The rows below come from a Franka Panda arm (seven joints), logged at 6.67 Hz.
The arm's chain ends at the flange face. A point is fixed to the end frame.
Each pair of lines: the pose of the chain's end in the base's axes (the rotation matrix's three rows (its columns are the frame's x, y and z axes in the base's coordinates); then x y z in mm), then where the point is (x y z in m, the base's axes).
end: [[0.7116, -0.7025, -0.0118], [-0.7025, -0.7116, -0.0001], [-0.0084, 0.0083, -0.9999]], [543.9, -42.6, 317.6]
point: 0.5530 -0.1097 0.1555
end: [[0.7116, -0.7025, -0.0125], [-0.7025, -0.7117, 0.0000], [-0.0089, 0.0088, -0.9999]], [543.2, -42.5, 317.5]
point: 0.5522 -0.1096 0.1554
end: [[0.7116, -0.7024, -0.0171], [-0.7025, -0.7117, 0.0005], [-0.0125, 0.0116, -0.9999]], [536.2, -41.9, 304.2]
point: 0.5445 -0.1089 0.1420
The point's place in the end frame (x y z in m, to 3 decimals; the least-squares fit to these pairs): 0.055 0.040 0.162
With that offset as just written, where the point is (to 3 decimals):
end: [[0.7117, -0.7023, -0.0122], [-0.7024, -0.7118, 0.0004], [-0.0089, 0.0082, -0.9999]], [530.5, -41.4, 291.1]
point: 0.540 -0.108 0.129
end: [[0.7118, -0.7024, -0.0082], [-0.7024, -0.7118, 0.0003], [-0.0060, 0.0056, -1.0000]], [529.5, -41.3, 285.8]
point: 0.539 -0.108 0.124
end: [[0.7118, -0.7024, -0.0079], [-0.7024, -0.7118, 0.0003], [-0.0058, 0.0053, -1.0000]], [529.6, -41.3, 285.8]
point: 0.539 -0.108 0.124
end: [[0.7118, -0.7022, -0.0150], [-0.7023, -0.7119, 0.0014], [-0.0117, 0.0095, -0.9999]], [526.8, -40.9, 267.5]
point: 0.535 -0.108 0.105
